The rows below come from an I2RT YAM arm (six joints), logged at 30 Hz.
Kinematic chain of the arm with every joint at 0, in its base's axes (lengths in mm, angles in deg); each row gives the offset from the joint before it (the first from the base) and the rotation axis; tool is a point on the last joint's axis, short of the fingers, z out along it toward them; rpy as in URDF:
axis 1: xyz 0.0 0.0 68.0 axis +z
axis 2: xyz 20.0 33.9 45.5 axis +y
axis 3: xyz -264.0 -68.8 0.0 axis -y
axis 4: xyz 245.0 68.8 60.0 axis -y
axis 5: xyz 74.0 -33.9 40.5 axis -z
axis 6: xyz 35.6 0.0 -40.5 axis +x
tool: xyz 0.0 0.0 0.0 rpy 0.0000 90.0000 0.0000
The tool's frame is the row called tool.
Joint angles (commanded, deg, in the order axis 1, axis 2, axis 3, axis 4, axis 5, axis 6), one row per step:
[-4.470, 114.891, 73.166, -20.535, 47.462, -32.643]
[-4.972, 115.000, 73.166, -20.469, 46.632, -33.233]
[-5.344, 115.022, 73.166, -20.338, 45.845, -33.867]
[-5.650, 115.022, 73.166, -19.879, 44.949, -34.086]
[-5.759, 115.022, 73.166, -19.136, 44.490, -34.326]
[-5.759, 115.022, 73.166, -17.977, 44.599, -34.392]
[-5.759, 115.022, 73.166, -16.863, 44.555, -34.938]
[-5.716, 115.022, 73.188, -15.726, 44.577, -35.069]
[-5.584, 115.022, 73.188, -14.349, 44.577, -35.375]
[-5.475, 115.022, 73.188, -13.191, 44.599, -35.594]
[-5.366, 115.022, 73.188, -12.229, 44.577, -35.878]
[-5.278, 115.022, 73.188, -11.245, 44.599, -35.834]
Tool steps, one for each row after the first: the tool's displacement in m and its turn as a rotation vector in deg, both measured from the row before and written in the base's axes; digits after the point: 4 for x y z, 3 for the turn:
[-0.0001, -0.0031, -0.0010, 0.585, 0.428, 0.240]
[0.0000, -0.0023, -0.0004, 0.522, 0.303, 0.383]
[0.0006, -0.0018, 0.0000, 0.686, -0.371, 0.251]
[0.0011, -0.0007, 0.0004, 0.262, -0.603, 0.261]
[0.0017, -0.0002, 0.0010, -0.229, -1.095, -0.013]
[0.0017, -0.0001, 0.0010, -0.233, -0.711, 0.357]
[0.0018, 0.0001, 0.0012, -0.174, -1.055, 0.111]
[0.0021, 0.0007, 0.0013, -0.233, -1.145, 0.315]
[0.0018, 0.0006, 0.0011, -0.203, -0.989, 0.225]
[0.0015, 0.0007, 0.0010, -0.171, -0.750, 0.287]
[0.0015, 0.0005, 0.0010, -0.093, -1.011, 0.050]

